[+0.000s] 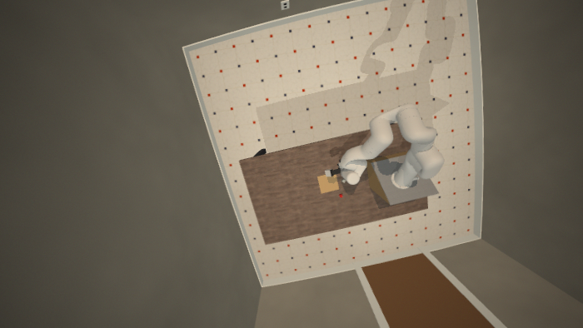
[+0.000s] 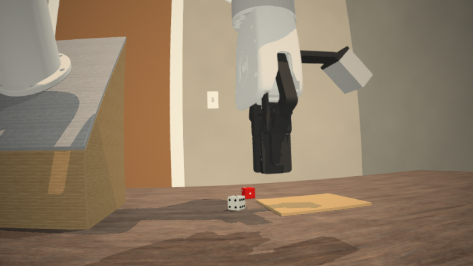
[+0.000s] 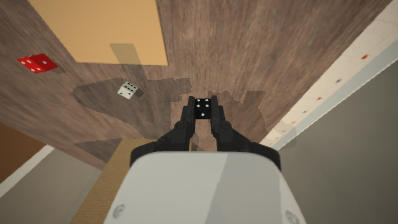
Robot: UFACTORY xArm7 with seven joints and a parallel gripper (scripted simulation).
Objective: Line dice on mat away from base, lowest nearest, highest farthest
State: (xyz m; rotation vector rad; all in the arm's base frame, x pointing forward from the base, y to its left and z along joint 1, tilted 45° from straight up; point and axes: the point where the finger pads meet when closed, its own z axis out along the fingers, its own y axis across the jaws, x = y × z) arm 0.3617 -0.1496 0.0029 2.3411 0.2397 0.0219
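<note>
Now: hand 140 mm to the right of the tan mat, 80 mm short of it and 80 mm above it. From my hand the other things lie so: red die 250 mm to the left, 70 mm below.
</note>
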